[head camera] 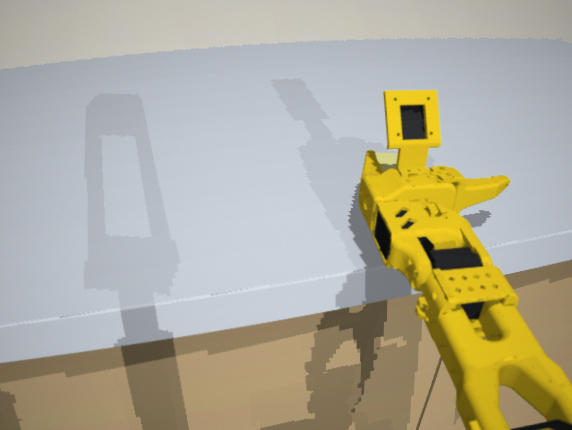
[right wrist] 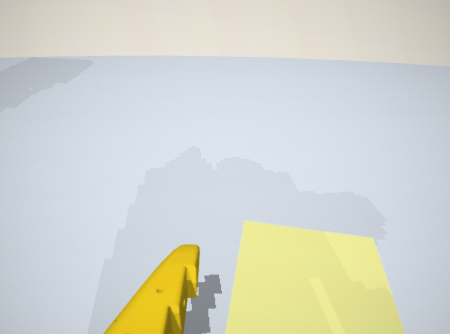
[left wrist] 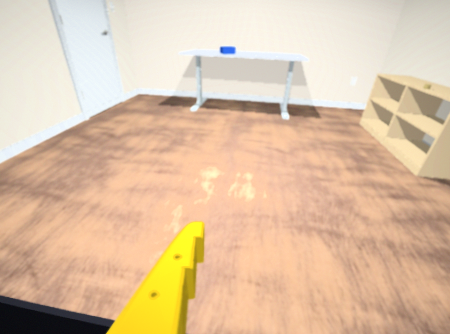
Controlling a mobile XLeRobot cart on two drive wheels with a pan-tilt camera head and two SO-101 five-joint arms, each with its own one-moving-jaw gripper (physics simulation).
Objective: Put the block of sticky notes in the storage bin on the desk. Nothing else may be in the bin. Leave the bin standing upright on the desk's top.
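Frame: origin at the left arm's base, x right, y ahead, z up, level; centimetres.
Seen in the pictures: left hand at its tool point: (left wrist: 204, 236); right hand at its tool point: (head camera: 373, 154) (right wrist: 198, 264).
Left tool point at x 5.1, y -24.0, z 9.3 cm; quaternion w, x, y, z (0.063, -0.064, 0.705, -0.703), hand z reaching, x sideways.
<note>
A point is followed by its place in that frame.
The yellow block of sticky notes (head camera: 386, 158) @[x 39.8, y 43.5, z 17.1 cm] (right wrist: 305, 280) @[x 40.5, y 42.1, z 17.1 cm] stands on a pale top. In the head view a small part of it shows behind my right gripper (head camera: 439, 166); in the right wrist view it lies right of the one visible notched jaw (right wrist: 189, 257) @[x 37.2, y 41.5, z 19.2 cm], with a gap between, its near part cut off. My right gripper is open and empty. The blue storage bin (left wrist: 228, 50) @[x 38.7, y -307.3, z -1.8 cm] stands far off on the white desk (left wrist: 270, 55) @[x -11.7, y -315.4, z -5.5 cm] in the left wrist view; its inside is too small to tell. My left gripper (left wrist: 196, 232) shows one notched jaw, fully open and empty, above the floor.
The pale top (head camera: 225, 175) @[x 25.9, y 50.3, z 13.5 cm] (right wrist: 225, 110) @[x 41.8, y 64.8, z 13.5 cm] has its front edge below and beside my right arm in the head view; arm shadows fall across it. In the left wrist view, a wooden shelf unit (left wrist: 391, 80) @[x -152.3, y -301.9, z -22.7 cm] stands at the right with a small tan thing (left wrist: 427, 86) @[x -138.0, y -221.8, z -14.5 cm] on top, and a door (left wrist: 85, 55) @[x 201.3, y -271.5, z -9.3 cm] at the left.
</note>
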